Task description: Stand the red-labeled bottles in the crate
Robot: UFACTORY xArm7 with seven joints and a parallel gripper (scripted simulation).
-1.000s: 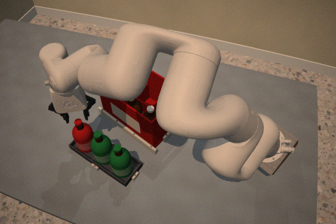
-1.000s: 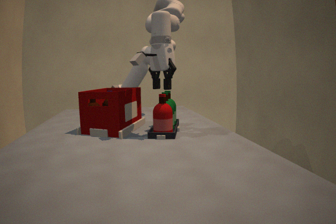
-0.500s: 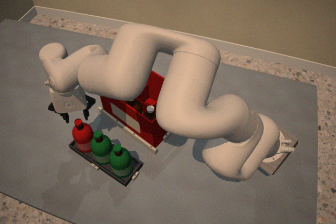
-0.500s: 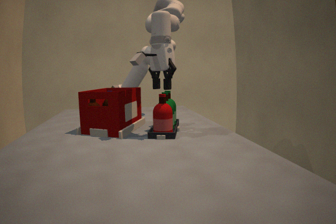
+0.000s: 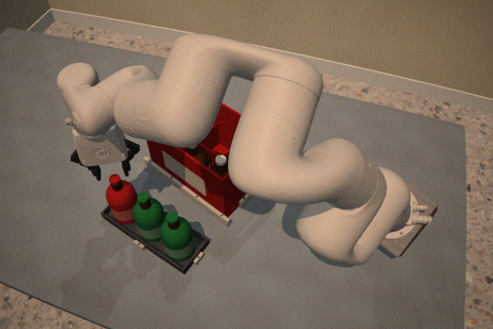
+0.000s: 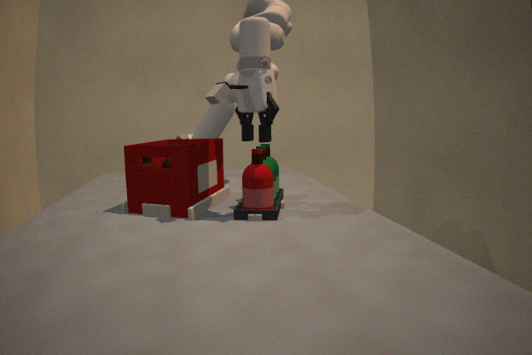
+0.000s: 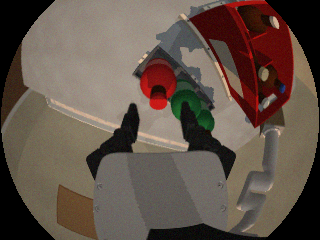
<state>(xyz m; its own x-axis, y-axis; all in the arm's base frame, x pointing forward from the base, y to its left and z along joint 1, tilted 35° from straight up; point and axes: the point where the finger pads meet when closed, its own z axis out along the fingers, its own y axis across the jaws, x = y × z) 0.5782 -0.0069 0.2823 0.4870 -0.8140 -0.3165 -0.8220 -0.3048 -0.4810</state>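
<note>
My gripper is now 11 cm above the red-labeled bottle. Round my hand: tray 18 cm below, 9 cm behind, 2 cm to the left; crate 20 cm to the right, 15 cm behind, 11 cm below.
</note>
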